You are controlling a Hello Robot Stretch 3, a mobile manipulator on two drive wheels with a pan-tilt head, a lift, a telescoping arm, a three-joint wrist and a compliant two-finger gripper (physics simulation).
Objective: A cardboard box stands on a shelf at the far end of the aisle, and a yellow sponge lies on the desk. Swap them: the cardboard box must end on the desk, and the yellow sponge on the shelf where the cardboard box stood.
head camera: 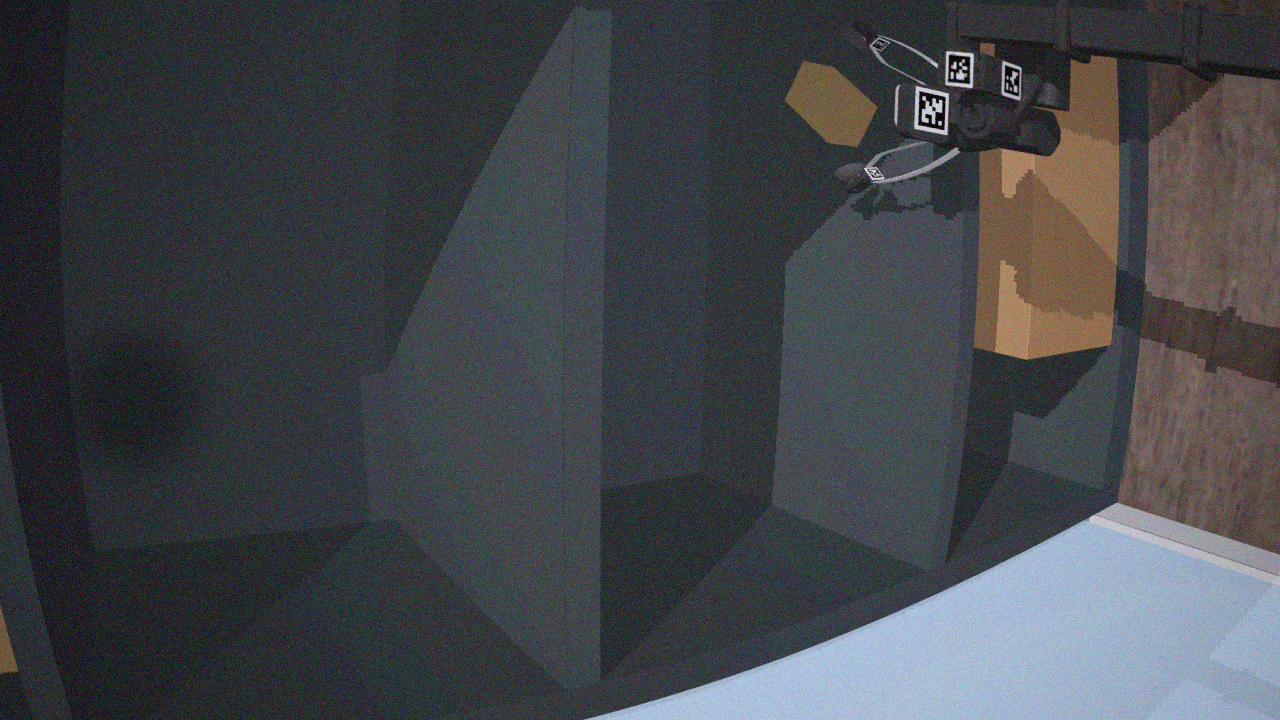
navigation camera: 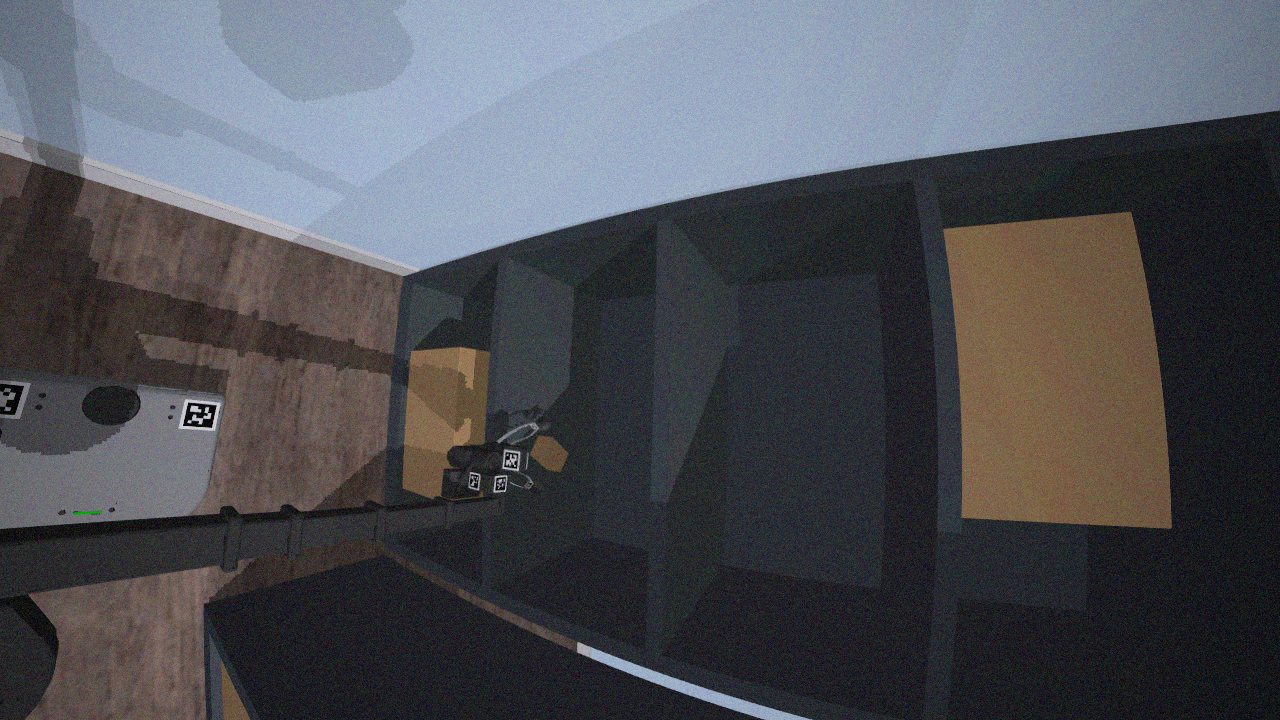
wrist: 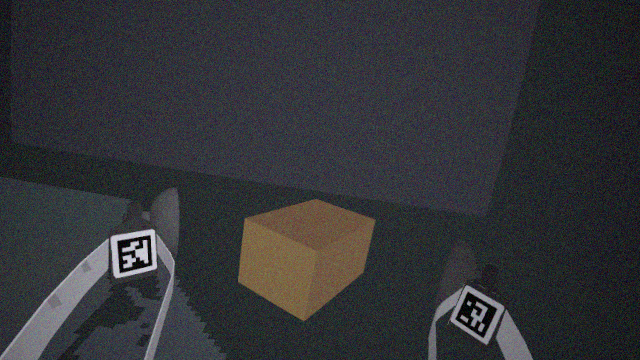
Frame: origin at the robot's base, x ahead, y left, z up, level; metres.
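Seen in the pictures: gripper, fingertip midpoint: (head camera: 843, 103) (navigation camera: 545, 455); robot's base, origin of the base link: (navigation camera: 113, 403).
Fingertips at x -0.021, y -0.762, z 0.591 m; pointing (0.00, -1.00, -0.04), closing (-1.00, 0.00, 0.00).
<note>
Offsets run from my fingertips to a thing's top centre.
The cardboard box {dx -0.001, dy -0.055, dz -0.007 m} (head camera: 827, 102) (navigation camera: 548, 454) (wrist: 305, 257) is a small orange-brown block standing on a dark shelf. In the wrist view one vertical edge of it faces the camera. My gripper (head camera: 854, 105) (navigation camera: 538, 454) (wrist: 312, 239) is open, with its fingers wide apart. In the wrist view the box shows between the two fingers, with a gap on each side, and neither finger touches it. Whether the box is level with the fingertips or beyond them is hard to tell. The yellow sponge and the desk do not show in these views.
The dark shelf unit (head camera: 586, 358) (navigation camera: 659, 429) has several boards. A large cardboard-coloured box {dx +0.065, dy -0.030, dz -0.244 m} (head camera: 1056, 268) (navigation camera: 434, 411) stands in the compartment beside my wrist. Another large box {dx +0.207, dy -0.018, dz +1.127 m} (navigation camera: 1060, 376) stands at the right in the navigation view. A second dark unit (navigation camera: 375, 635) is near the arm.
</note>
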